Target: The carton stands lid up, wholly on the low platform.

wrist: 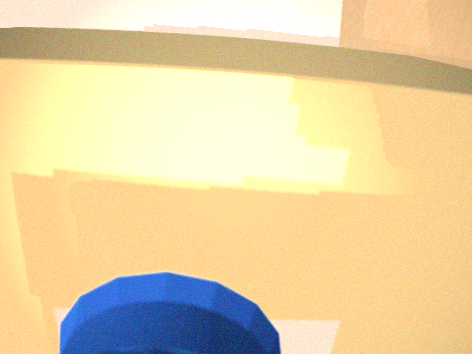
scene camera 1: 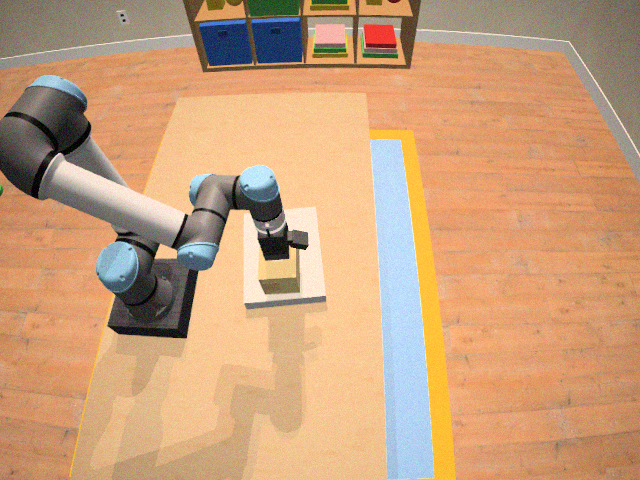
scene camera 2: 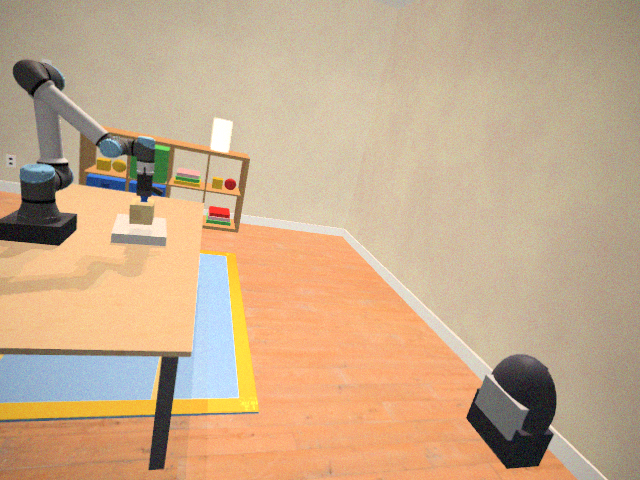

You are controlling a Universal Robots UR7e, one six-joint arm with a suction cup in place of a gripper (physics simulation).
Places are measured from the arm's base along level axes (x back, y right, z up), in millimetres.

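Pixels of known places: hand, tool point: [wrist: 180, 305] [scene camera 2: 144, 204]; arm's base, link origin: [scene camera 1: 151, 299] [scene camera 2: 40, 219].
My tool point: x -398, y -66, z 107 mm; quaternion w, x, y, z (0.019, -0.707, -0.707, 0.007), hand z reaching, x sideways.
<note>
Ahead of a thing's pixels: the offset from my tool point to its top centre. Level surfaces: height alone.
The tan carton {dx +4, dy +4, dz +15 mm} [scene camera 1: 280, 278] [scene camera 2: 141, 215] [wrist: 199, 228] is upright over the low white platform {dx +10, dy -91, dz -138 mm} [scene camera 1: 309, 229] [scene camera 2: 137, 235] [wrist: 199, 14], within its outline and towards its front edge. My blue suction cup [scene camera 1: 275, 259] [scene camera 2: 144, 198] [wrist: 164, 316] presses straight down on the carton's top face and holds it. The white lid patch shows just beside the cup in the wrist view. I cannot tell whether the carton's bottom touches the platform or hangs just above it.
The platform lies on a wooden table {dz -186 mm} [scene camera 1: 270, 143] [scene camera 2: 137, 295]. My arm's dark base [scene camera 1: 151, 310] stands to the platform's left. A blue and yellow floor mat [scene camera 1: 399, 286] [scene camera 2: 218, 310] runs along the table. A shelf unit [scene camera 1: 355, 33] [scene camera 2: 244, 181] stands against the wall.
</note>
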